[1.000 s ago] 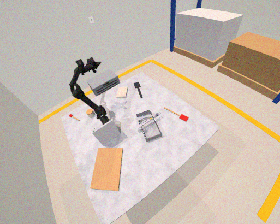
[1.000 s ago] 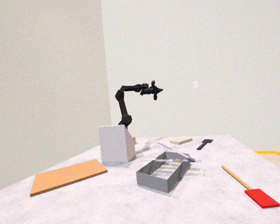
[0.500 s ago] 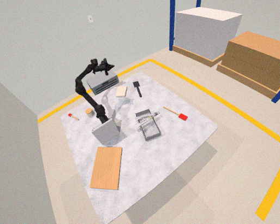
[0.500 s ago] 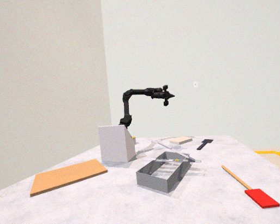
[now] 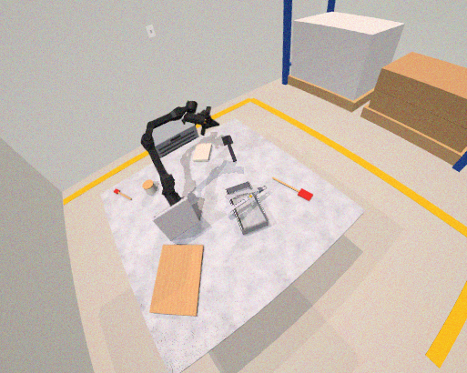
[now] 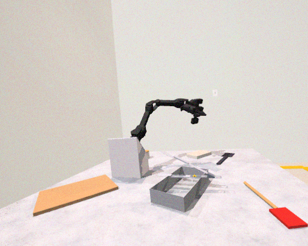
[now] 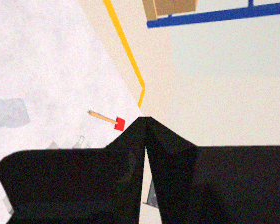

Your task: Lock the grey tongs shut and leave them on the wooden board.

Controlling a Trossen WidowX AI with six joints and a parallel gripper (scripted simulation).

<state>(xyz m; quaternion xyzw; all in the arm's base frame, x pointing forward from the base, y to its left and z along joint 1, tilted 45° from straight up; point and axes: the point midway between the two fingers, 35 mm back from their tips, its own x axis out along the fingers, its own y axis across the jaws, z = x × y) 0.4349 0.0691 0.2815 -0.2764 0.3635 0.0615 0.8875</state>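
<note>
Now: the grey roasting tin 13 cm behind my gripper tip, 39 cm to the right of it and 31 cm below it. Round my gripper tip: black spatula: 12 cm ahead, 15 cm to the left, 33 cm below; cream block: 8 cm behind, 22 cm to the left, 32 cm below; red spatula: 20 cm ahead, 48 cm to the right, 33 cm below.
</note>
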